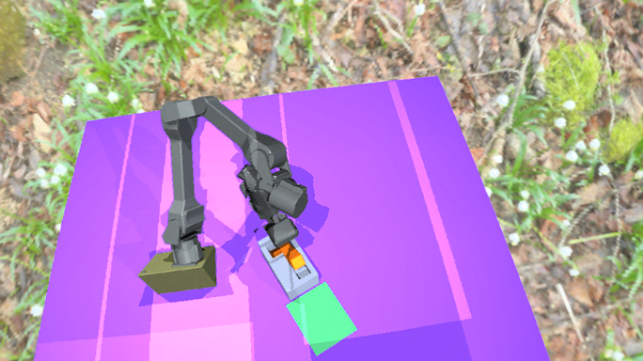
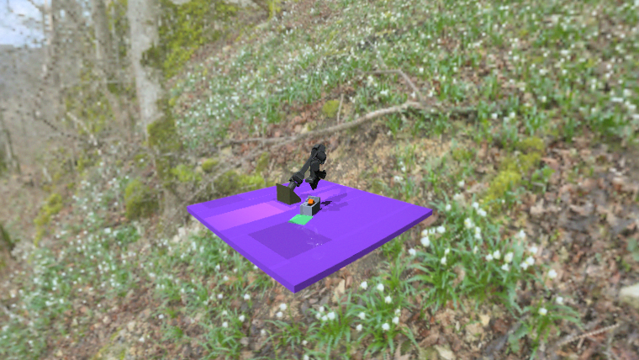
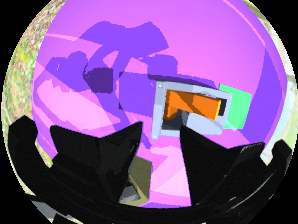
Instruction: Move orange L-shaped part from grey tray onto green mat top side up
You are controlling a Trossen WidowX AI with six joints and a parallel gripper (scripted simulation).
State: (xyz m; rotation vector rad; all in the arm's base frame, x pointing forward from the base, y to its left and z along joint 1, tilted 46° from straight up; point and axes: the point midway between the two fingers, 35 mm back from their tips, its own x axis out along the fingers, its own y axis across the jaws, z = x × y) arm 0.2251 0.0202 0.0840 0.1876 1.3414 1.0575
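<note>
Right now the orange L-shaped part is 20 mm ahead of my gripper tip, 40 mm to the right of it and 100 mm below it. Also, from my gripper tip: green mat: 110 mm ahead, 190 mm to the right, 160 mm below.
</note>
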